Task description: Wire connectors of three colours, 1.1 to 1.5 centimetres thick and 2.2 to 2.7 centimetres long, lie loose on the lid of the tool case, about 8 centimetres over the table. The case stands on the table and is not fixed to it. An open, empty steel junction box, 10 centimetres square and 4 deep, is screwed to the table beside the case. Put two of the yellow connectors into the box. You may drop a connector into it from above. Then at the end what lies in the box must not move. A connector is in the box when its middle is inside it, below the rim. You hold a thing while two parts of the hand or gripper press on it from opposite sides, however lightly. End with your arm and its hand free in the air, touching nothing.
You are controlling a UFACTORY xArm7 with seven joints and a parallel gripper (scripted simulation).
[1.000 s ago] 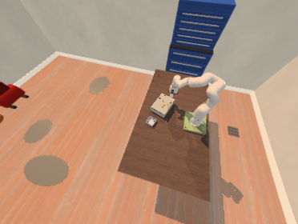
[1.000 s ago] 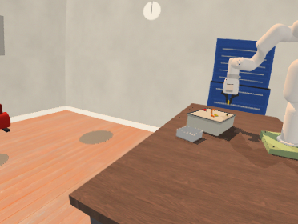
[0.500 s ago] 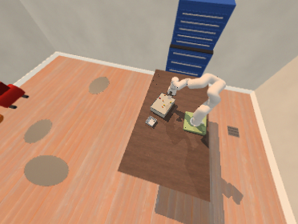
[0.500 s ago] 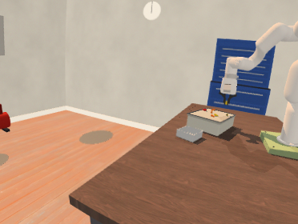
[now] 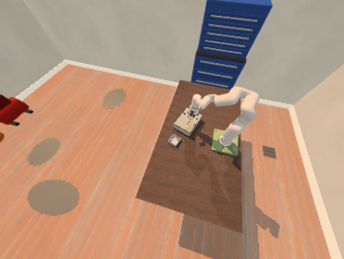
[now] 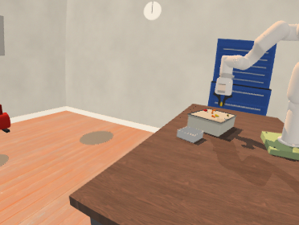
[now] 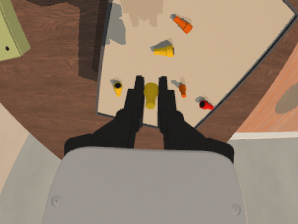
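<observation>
Now: the junction box 14 cm ahead of my hand, 24 cm to the left of it and 17 cm below it. Round my hand: tool case: 4 cm ahead, 2 cm to the right, 11 cm below; red connector: 9 cm ahead, 9 cm to the right, 8 cm below.
</observation>
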